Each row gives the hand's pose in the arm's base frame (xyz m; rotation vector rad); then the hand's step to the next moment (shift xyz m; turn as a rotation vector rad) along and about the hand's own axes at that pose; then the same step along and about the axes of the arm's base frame.
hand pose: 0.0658 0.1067 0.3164 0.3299 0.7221 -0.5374
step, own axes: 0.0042 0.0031 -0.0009 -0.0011 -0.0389 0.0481
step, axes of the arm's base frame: 0.0039 0.0015 -0.0033 0.0029 -0.0535 0.0309
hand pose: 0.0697 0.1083 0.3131 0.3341 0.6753 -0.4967
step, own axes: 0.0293 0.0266 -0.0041 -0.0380 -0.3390 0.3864
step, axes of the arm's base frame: 0.0319 0.0144 -0.0189 -0.0107 -0.4427 0.2638
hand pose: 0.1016 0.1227 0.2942 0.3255 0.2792 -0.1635
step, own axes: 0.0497 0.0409 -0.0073 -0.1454 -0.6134 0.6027
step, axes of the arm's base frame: 0.0536 0.0351 -0.0094 -0.1154 -0.7598 0.4123
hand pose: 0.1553 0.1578 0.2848 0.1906 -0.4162 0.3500
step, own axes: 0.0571 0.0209 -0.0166 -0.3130 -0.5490 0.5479
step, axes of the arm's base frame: 0.0472 0.0401 0.0117 -0.2630 -0.7357 0.2987
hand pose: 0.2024 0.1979 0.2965 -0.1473 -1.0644 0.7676
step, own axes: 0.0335 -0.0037 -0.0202 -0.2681 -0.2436 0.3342
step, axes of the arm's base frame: 0.0272 0.0233 0.0161 -0.2255 -0.4302 0.0836
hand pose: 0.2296 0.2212 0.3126 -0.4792 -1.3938 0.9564
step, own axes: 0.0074 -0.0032 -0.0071 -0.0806 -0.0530 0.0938
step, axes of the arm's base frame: 0.0070 0.0058 0.0058 -0.0671 -0.1164 0.0083
